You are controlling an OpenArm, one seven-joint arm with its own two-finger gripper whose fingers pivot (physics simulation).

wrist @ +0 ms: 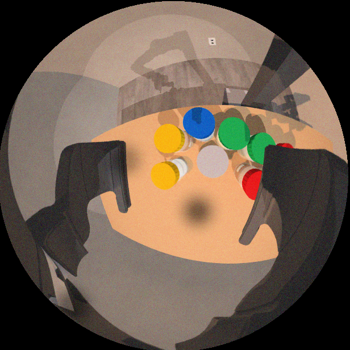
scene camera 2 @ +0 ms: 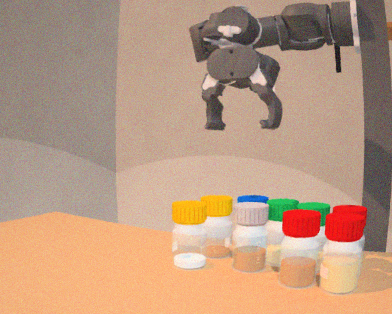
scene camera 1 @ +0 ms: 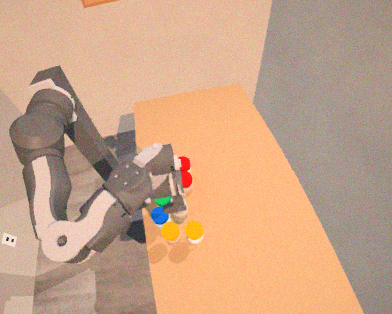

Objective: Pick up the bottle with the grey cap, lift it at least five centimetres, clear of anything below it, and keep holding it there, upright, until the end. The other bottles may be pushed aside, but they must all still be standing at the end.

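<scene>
The bottle with the grey cap [scene camera 1: 179,216] [scene camera 2: 250,235] [wrist: 212,161] stands upright on the table among the other bottles; in scene camera 1 a finger partly hides it. My gripper [scene camera 1: 179,185] [scene camera 2: 242,125] [wrist: 182,185] is open and empty, well above the bottles in scene camera 2. In the wrist view the grey cap shows between the two fingers, a little above the level of their tips. A blue-capped bottle [scene camera 1: 160,215] [scene camera 2: 252,199] [wrist: 199,123] and a green-capped bottle [scene camera 1: 162,201] [scene camera 2: 283,209] [wrist: 233,133] stand close beside it.
Two yellow-capped bottles [scene camera 2: 189,212] [scene camera 2: 216,205] stand on one side of the grey-capped one. Red-capped bottles [scene camera 2: 301,223] [scene camera 2: 344,226] [scene camera 2: 349,214] and a second green-capped bottle [scene camera 2: 313,212] stand on the other. All visible bottles are upright on the table [scene camera 1: 260,215] [scene camera 2: 90,270].
</scene>
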